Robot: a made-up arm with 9 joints.
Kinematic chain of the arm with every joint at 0, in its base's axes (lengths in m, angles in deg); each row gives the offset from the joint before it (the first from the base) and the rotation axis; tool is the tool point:
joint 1: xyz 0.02 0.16 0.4 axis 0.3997 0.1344 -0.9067
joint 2: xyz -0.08 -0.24 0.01 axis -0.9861 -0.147 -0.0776
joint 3: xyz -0.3 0.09 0 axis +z
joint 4: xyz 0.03 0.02 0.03 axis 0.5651 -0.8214 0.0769
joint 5: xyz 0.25 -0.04 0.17 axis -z
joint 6: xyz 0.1 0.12 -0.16 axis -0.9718 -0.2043 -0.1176
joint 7: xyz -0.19 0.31 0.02 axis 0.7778 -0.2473 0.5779
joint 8: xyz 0.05 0 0.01 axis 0.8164 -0.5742 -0.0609
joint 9: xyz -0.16 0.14 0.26 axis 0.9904 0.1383 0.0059
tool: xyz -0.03 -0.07 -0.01
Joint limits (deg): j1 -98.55..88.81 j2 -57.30..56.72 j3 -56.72..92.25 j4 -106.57..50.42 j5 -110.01..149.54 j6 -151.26..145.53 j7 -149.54..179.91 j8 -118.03..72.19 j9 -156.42..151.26
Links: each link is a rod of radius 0.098 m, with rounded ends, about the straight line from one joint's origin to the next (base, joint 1, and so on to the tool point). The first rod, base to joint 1, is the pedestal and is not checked.
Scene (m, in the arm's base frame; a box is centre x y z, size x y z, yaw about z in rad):
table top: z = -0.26
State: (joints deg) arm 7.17 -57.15 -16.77 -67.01 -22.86 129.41 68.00 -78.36 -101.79
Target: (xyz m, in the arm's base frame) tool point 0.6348 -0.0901 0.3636
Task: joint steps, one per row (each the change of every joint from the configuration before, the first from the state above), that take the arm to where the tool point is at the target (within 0.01 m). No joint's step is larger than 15 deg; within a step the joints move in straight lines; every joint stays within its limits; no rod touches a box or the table.
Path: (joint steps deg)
1: -13.24 4.23 14.66 -4.60 2.16 3.22 -5.07 -6.82 -1.14
2: -13.24 4.23 14.66 -4.60 2.16 3.23 -5.07 -6.82 -1.15
3: -13.24 4.23 14.66 -4.60 2.15 3.22 -5.08 -6.83 -1.14
4: -13.24 4.23 14.66 -4.60 2.16 3.23 -5.07 -6.82 -1.14
5: -13.23 4.23 14.66 -4.60 2.16 3.22 -5.07 -6.82 -1.15

